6 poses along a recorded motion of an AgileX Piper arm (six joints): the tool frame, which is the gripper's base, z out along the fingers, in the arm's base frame.
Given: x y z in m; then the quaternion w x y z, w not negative.
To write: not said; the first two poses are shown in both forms.
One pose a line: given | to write
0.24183 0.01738 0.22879 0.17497 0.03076 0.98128 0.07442 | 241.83 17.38 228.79 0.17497 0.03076 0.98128 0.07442
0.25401 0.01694 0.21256 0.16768 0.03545 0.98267 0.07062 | 254.01 16.94 212.56 0.16768 0.03545 0.98267 0.07062
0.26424 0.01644 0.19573 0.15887 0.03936 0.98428 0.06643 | 264.24 16.44 195.73 0.15887 0.03936 0.98428 0.06643
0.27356 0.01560 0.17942 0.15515 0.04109 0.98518 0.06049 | 273.56 15.60 179.42 0.15515 0.04109 0.98518 0.06049
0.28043 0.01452 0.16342 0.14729 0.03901 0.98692 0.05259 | 280.43 14.52 163.42 0.14729 0.03901 0.98692 0.05259
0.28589 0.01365 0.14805 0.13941 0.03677 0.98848 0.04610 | 285.89 13.65 148.05 0.13941 0.03677 0.98848 0.04610
